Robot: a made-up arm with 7 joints. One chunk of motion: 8 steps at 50 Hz.
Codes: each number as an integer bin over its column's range. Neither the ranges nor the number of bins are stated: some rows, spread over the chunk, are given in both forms.
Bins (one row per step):
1: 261 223 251 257 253 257
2: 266 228 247 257 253 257
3: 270 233 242 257 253 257
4: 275 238 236 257 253 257
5: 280 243 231 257 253 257
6: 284 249 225 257 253 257
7: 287 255 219 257 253 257
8: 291 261 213 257 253 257
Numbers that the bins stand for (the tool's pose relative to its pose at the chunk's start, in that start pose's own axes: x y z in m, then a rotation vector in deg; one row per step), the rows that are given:
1: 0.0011 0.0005 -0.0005 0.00 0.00 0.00
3: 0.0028 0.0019 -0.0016 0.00 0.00 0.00
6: 0.0056 0.0041 -0.0036 0.00 0.00 0.00
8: 0.0069 0.0058 -0.0050 0.00 0.00 0.00
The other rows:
2: 0.0021 0.0012 -0.0010 0.00 0.00 0.00
4: 0.0038 0.0026 -0.0023 0.00 0.00 0.00
5: 0.0048 0.0033 -0.0029 0.00 0.00 0.00
7: 0.0062 0.0049 -0.0043 0.00 0.00 0.00

